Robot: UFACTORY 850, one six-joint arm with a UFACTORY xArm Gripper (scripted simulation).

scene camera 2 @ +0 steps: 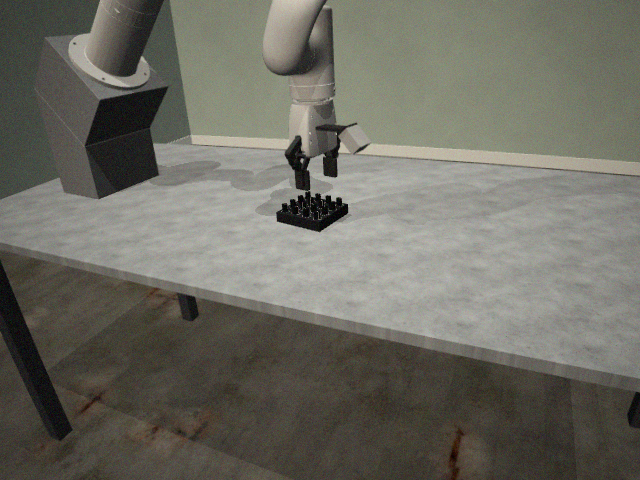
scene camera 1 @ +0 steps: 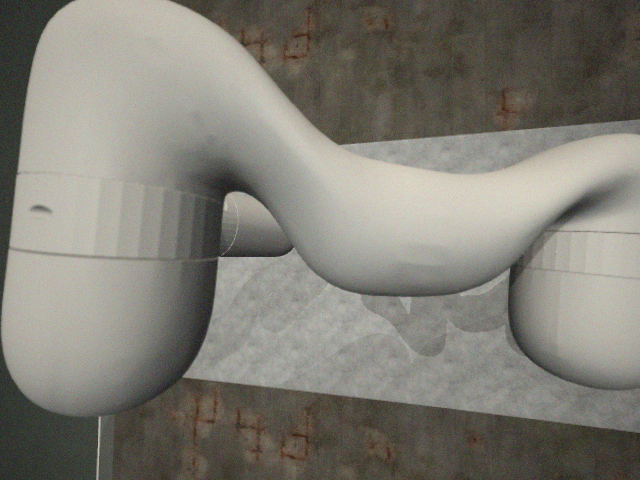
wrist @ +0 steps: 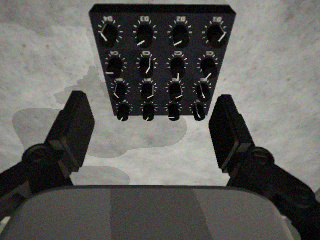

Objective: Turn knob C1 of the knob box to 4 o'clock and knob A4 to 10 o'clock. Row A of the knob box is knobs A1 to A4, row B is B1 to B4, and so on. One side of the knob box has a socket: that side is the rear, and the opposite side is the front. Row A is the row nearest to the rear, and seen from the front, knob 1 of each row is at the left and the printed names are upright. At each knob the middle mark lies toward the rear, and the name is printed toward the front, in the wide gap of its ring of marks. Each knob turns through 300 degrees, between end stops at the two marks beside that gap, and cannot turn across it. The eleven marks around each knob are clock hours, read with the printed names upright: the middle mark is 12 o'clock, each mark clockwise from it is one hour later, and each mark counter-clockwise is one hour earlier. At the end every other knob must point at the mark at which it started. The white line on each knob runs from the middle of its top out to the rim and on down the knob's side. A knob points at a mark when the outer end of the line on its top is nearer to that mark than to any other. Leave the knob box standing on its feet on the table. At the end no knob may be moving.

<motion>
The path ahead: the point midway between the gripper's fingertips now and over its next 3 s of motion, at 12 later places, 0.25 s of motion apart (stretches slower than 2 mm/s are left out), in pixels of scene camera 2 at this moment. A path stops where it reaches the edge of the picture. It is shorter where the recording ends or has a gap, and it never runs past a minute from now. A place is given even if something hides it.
My gripper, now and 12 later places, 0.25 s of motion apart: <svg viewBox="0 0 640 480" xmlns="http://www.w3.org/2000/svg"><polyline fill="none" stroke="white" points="317,182 315,182 311,181 305,180 300,179 297,179 296,179 297,177 302,172 305,169 305,171 305,173 305,175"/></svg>
</motion>
